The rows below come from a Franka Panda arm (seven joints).
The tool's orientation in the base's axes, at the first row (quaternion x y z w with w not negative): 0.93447, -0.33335, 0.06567, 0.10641
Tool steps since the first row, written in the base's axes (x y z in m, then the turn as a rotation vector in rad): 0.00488, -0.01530, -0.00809, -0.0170, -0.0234, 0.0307; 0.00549, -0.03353, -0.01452, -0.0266, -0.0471, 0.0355; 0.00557, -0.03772, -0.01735, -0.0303, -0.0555, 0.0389; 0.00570, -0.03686, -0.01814, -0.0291, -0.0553, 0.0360; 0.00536, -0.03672, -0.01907, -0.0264, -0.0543, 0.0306; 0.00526, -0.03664, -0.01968, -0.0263, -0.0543, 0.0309; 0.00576, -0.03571, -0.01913, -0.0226, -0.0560, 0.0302; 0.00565, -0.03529, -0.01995, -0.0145, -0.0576, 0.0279; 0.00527, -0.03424, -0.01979, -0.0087, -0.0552, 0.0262; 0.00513, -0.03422, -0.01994, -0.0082, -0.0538, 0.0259; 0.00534, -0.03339, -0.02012, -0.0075, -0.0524, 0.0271
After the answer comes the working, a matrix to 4 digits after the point.
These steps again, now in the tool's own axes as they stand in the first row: 0.01150, 0.00719, 0.01180, 0.0071, 0.0333, -0.0249; 0.02183, 0.01957, 0.02249, 0.0151, 0.0580, -0.0243; 0.02390, 0.02224, 0.02625, 0.0180, 0.0672, -0.0258; 0.02332, 0.02139, 0.02681, 0.0183, 0.0659, -0.0230; 0.02279, 0.02136, 0.02766, 0.0187, 0.0626, -0.0178; 0.02255, 0.02126, 0.02823, 0.0188, 0.0625, -0.0181; 0.02247, 0.02033, 0.02750, 0.0226, 0.0614, -0.0168; 0.02197, 0.01995, 0.02818, 0.0293, 0.0571, -0.0138; 0.02107, 0.01943, 0.02775, 0.0320, 0.0513, -0.0124; 0.02093, 0.01948, 0.02789, 0.0315, 0.0499, -0.0125; 0.02055, 0.01869, 0.02787, 0.0314, 0.0485, -0.0139
The tool's axes in the first row as the columns of a matrix, in the base's axes (rounded; the answer above uses it unrounded):
0.7691, -0.6370, 0.0518
-0.6090, -0.7551, -0.2427
0.1937, 0.1551, -0.9687

